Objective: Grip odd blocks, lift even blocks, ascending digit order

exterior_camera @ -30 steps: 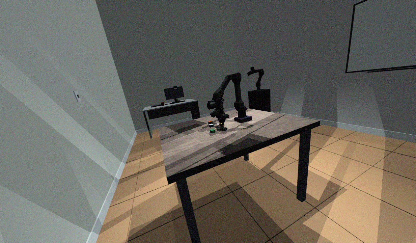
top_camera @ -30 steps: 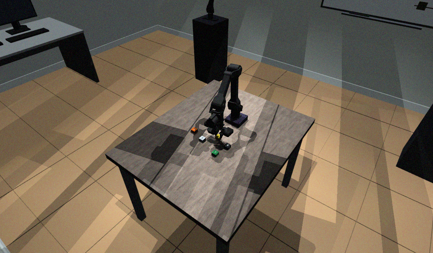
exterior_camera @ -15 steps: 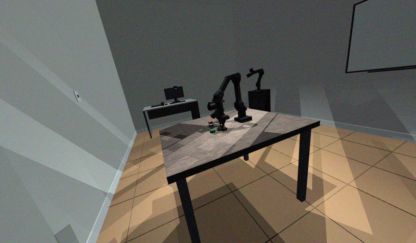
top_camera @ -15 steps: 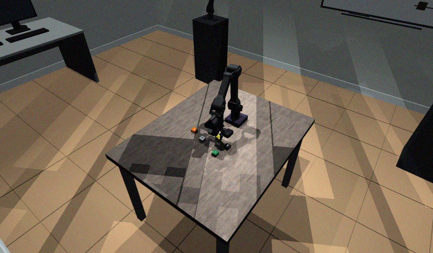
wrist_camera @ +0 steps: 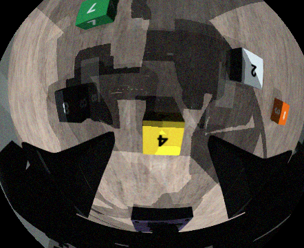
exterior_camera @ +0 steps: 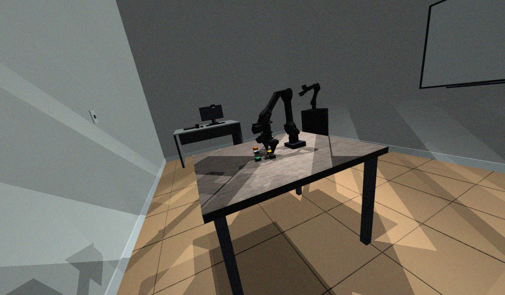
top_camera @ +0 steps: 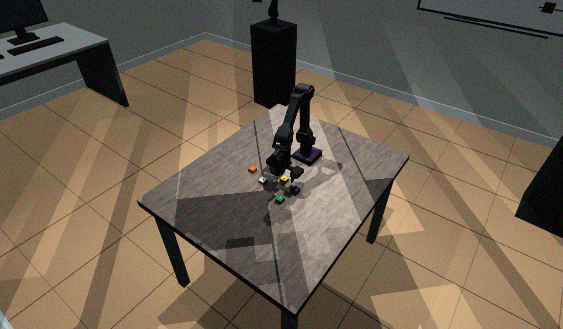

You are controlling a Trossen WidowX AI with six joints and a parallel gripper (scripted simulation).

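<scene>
Now: the yellow block right at my gripper tip. Also, from my gripper tip: white block 8 cm ahead, 7 cm to the right; then black block 2 cm ahead, 9 cm to the left; then green block 12 cm ahead, 7 cm to the left.
</scene>
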